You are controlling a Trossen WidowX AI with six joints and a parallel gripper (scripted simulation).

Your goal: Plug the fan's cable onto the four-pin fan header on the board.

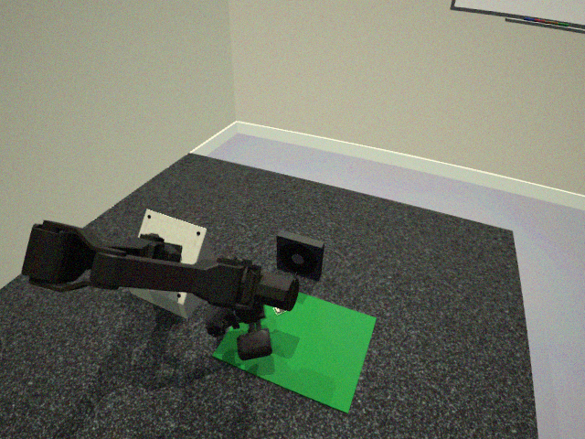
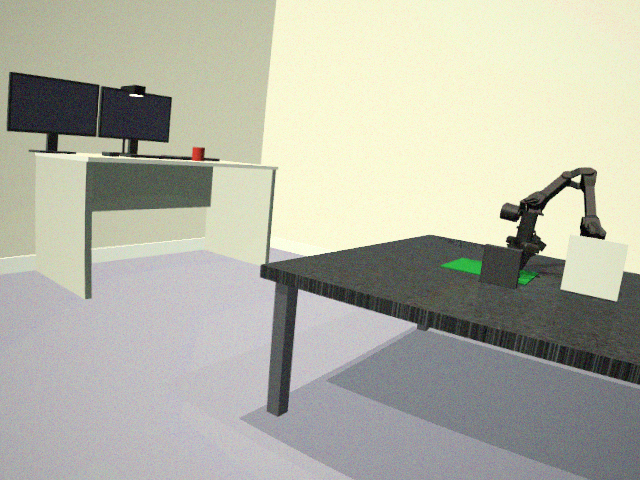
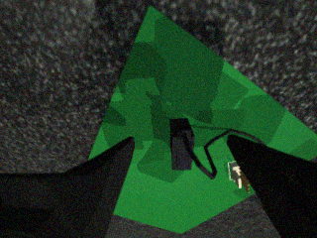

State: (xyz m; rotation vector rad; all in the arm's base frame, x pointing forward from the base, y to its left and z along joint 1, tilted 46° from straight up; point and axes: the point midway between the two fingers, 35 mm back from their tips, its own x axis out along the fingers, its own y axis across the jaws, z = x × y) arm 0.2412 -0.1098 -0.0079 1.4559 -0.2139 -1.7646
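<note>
Right now my gripper tip is 10 mm short of the dark plug. From my gripper tip the other things lie so: green board: 80 mm ahead, 40 mm to the left, 40 mm below; black fan: 20 mm ahead, 230 mm to the left, 40 mm above.
</note>
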